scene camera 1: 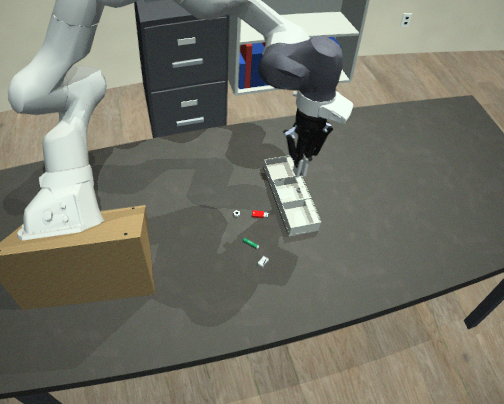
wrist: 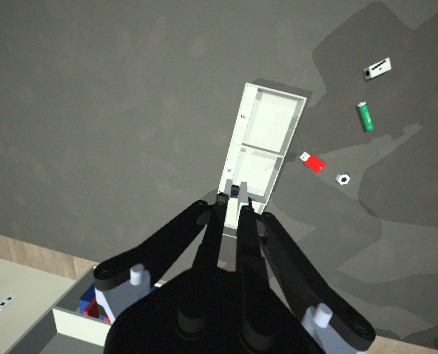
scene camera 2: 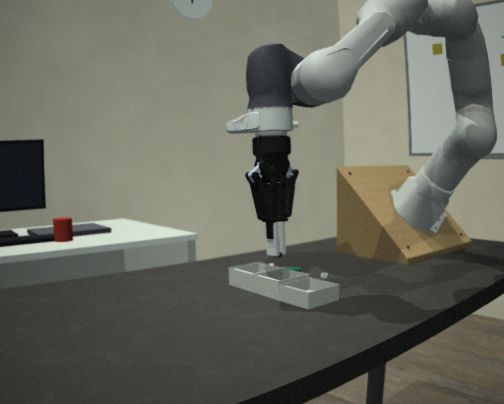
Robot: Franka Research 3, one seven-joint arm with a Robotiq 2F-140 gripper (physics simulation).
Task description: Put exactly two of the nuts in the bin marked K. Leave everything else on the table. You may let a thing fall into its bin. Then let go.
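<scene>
My gripper (scene camera 1: 301, 169) (scene camera 2: 276, 250) (wrist: 235, 189) is shut on a small dark nut (wrist: 235, 190) and holds it above the white three-part tray (scene camera 1: 304, 232) (scene camera 2: 265, 286) (wrist: 248, 100). In the wrist view the fingertips overlap the near part of the middle bin, marked K (scene camera 1: 286, 193) (wrist: 257, 175). Another dark nut (scene camera 1: 298, 190) lies in bin K; in the wrist view it cannot be made out behind the fingers. A white nut (scene camera 1: 236, 213) (scene camera 2: 324, 275) (wrist: 343, 179) lies on the table beside the tray.
A red USB stick (scene camera 1: 259, 214) (wrist: 313, 163) lies between the white nut and the tray. A green battery (scene camera 1: 251, 243) (scene camera 2: 292, 269) (wrist: 365, 117) and a small white block with a dark slot (scene camera 1: 263, 261) (wrist: 378, 68) lie further along the table. The tray's walls and dividers stand below the gripper.
</scene>
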